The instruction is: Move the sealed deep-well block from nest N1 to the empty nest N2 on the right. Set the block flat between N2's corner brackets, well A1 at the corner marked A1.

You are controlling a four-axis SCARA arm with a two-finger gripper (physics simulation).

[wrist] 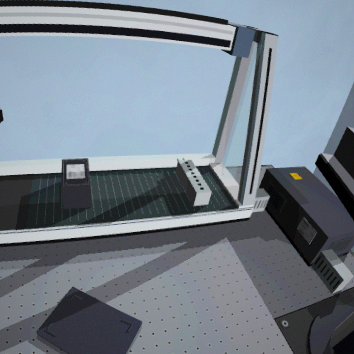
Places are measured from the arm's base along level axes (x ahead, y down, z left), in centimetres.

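Pixels of known places: gripper, fingertip midpoint: point(165, 115).
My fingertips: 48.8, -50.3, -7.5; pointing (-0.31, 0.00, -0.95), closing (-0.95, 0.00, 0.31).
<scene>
For each thing: its top centre in the pictures, then the offset to it from my fingertips, as dx, dy, dz. "pt": a spot on its surface instead. Level surfaces: height alone.
- dark flat nest plate, middle of its top: point(89, 326) +4.2, +47.6, -14.3
- perforated table, its level: dy +49.0
- dark block, surface spot: point(76, 184) pt +4.0, +37.1, -44.3
- ribbed green deck, its level: dy +44.1
- enclosure's white corner post, surface spot: point(258, 116) pt -40.7, +19.2, -44.9
- top beam, middle of its top: point(110, 8) -3.8, -0.5, -57.4
- black instrument box, surface spot: point(302, 207) pt -52.5, +37.7, -28.7
A dark flat nest plate point(88, 324) with thin corner bracket marks lies on the perforated table point(211, 295) at the lower left of the wrist view. Nothing stands on it. I read no N1, N2 or A1 label on it. A dark block point(76, 184) with a white barcode label on top stands on the ribbed green deck point(140, 197) inside the framed enclosure, at the left. I cannot tell whether it is the sealed deep-well block. My gripper's fingers do not show in this view; the gripper is open and holds nothing.
A white bar with a row of slots point(194, 182) stands on the deck at the right. The enclosure's white corner post point(258, 116) and top beam point(116, 24) frame it. A black instrument box point(302, 207) with a yellow label stands at the right.
</scene>
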